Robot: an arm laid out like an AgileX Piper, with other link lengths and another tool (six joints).
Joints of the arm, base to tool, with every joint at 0 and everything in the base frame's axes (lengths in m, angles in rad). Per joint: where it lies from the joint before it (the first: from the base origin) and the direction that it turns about. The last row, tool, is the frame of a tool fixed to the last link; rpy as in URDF.
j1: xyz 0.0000 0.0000 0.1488 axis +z
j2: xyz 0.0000 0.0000 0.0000 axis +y
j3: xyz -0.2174 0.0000 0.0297 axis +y
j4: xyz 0.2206 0.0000 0.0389 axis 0.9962 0 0.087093
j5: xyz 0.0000 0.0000 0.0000 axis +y
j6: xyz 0.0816 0.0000 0.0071 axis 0.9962 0 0.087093
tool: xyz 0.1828 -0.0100 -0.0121 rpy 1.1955 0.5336 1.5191
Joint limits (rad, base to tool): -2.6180..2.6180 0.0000..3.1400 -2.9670..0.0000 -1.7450..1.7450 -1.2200..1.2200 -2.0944..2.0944
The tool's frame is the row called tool.
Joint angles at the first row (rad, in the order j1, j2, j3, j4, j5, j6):
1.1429 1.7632 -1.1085 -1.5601 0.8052 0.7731
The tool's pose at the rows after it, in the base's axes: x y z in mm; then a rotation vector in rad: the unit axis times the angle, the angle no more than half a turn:
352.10, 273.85, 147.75, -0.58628, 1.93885, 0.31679
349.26, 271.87, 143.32, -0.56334, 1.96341, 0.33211
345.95, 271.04, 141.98, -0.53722, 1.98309, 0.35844
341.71, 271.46, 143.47, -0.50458, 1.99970, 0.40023
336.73, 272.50, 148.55, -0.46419, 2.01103, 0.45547
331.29, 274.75, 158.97, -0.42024, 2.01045, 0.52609
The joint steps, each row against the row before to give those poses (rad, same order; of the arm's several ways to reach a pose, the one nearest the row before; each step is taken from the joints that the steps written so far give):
0.0011 -0.0035 0.0027 0.0330 -0.0028 -0.0021
0.0000 -0.0062 0.0005 0.0357 -0.0057 -0.0054
0.0000 -0.0149 0.0002 0.0369 -0.0094 -0.0060
0.0000 -0.0253 0.0000 0.0422 -0.0146 -0.0061
0.0000 -0.0365 0.0000 0.0469 -0.0167 -0.0064
0.0000 -0.0494 0.0000 0.0458 -0.0199 -0.0053

